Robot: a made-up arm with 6 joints.
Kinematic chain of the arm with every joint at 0, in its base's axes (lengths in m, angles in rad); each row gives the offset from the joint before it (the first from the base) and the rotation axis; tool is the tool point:
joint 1: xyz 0 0 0.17 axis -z
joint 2: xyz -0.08 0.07 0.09 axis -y
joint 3: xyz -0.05 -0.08 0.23 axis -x
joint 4: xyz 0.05 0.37 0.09 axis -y
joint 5: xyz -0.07 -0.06 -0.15 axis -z
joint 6: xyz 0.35 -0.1 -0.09 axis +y
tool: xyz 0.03 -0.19 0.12
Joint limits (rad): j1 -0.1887..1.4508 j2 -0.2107..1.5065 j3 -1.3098..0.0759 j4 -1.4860..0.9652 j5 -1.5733..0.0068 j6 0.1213..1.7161
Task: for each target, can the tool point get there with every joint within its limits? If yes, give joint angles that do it. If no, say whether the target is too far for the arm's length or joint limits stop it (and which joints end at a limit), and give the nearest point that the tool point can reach.
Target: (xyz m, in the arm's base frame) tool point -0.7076 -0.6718 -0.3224
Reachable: no: joint limits stop it (at a limit: joint 1, joint 3, joint 4, joint 5, joint 6) | nearest point -0.2840 -0.0724 0.0930 | short by 0.843 m
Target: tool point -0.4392 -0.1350 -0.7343
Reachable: no: joint limits stop it (at a limit: joint 1, joint 3, joint 4, joint 6) | nearest point -0.2013 0.0667 -0.0178 | short by 0.781 m
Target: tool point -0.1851 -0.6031 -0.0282
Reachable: no: joint limits stop it (at a limit: joint 1, joint 2, joint 3, joint 5, joint 6) | nearest point 0.0313 -0.3198 0.2193 | short by 0.434 m
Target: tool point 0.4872 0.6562 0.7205
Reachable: yes | joints 1.3024 1.2016 -0.7628 -0.1682 -1.3328 1.4210
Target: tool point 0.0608 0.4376 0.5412
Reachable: yes | joints 0.3375 0.5998 -1.2017 -0.8032 -0.2867 1.3107
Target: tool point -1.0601 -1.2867 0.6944
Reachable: no: too far | nearest point -0.7670 -0.3870 0.6901 | short by 0.946 m
